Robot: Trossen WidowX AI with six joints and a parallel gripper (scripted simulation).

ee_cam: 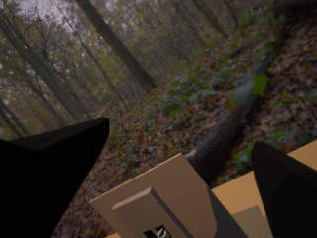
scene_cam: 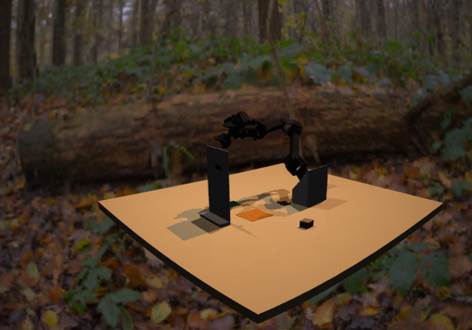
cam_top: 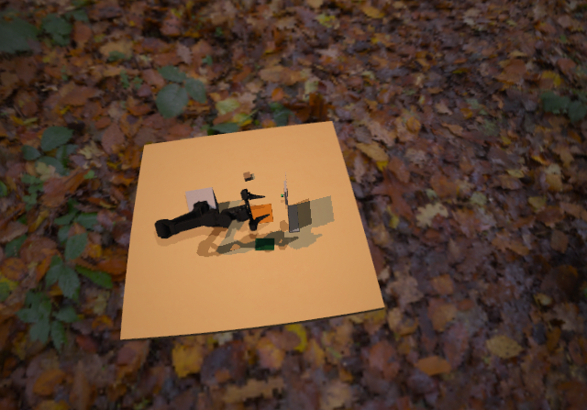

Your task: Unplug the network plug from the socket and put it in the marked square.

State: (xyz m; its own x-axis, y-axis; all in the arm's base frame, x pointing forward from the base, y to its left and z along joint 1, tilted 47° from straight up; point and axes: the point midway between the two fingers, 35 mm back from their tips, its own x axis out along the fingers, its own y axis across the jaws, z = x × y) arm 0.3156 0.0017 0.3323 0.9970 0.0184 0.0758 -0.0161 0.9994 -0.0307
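My gripper tip is 100 mm short of the network plug, 120 mm to the right of it and 120 mm above it. Round my gripper tip: upright panel (120 mm ahead, 120 mm to the left, 210 mm below); marked square (30 mm behind, 190 mm to the left, 350 mm below); green flat piece (50 mm behind, 350 mm below).
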